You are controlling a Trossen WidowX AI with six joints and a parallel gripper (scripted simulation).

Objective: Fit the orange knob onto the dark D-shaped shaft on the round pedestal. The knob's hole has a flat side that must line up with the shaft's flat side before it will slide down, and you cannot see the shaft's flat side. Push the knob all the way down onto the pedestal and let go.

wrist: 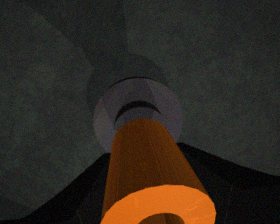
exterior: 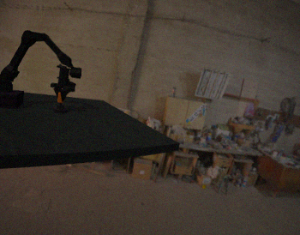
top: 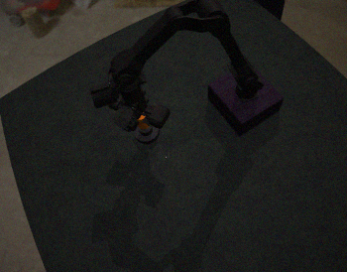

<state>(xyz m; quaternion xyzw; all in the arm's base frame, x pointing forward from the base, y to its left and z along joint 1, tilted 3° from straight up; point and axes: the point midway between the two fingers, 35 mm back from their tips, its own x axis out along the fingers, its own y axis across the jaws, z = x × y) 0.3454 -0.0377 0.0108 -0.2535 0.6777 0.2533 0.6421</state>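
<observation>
Now: the orange knob 2 cm above my gripper tip. From my gripper tip the other things lie so: dark shaft 4 cm below.
</observation>
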